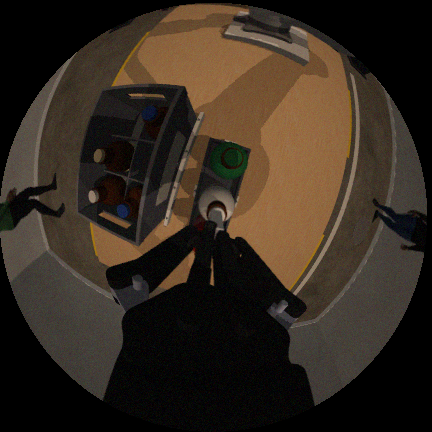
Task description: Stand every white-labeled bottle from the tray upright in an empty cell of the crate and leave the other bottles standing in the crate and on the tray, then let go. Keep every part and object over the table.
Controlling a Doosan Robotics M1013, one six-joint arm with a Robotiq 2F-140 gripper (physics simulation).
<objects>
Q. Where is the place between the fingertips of my gripper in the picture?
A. At 213,217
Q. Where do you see a green bottle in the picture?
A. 228,160
</objects>
